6 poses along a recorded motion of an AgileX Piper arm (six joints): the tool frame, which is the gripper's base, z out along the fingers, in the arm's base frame.
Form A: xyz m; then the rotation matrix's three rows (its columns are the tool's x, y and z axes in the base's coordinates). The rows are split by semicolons.
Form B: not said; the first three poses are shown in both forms.
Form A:
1: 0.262, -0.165, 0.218; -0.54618, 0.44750, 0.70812; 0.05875, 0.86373, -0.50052; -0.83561, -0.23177, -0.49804
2: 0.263, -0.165, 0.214; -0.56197, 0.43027, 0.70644; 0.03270, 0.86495, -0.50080; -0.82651, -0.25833, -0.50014
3: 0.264, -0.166, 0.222; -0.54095, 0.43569, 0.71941; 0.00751, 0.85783, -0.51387; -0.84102, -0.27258, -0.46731
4: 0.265, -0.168, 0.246; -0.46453, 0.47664, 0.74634; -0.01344, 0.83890, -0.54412; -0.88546, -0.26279, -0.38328
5: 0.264, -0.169, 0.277; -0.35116, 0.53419, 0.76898; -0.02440, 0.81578, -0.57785; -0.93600, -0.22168, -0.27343
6: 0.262, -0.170, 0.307; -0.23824, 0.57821, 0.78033; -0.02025, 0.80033, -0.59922; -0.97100, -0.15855, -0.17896
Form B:
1: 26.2, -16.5, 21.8; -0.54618, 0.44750, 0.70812; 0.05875, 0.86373, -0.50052; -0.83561, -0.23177, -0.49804
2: 26.3, -16.5, 21.4; -0.56197, 0.43027, 0.70644; 0.03270, 0.86495, -0.50080; -0.82651, -0.25833, -0.50014
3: 26.4, -16.6, 22.2; -0.54095, 0.43569, 0.71941; 0.00751, 0.85783, -0.51387; -0.84102, -0.27258, -0.46731
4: 26.5, -16.8, 24.6; -0.46453, 0.47664, 0.74634; -0.01344, 0.83890, -0.54412; -0.88546, -0.26279, -0.38328
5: 26.4, -16.9, 27.7; -0.35116, 0.53419, 0.76898; -0.02440, 0.81578, -0.57785; -0.93600, -0.22168, -0.27343
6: 26.2, -17.0, 30.7; -0.23824, 0.57821, 0.78033; -0.02025, 0.80033, -0.59922; -0.97100, -0.15855, -0.17896
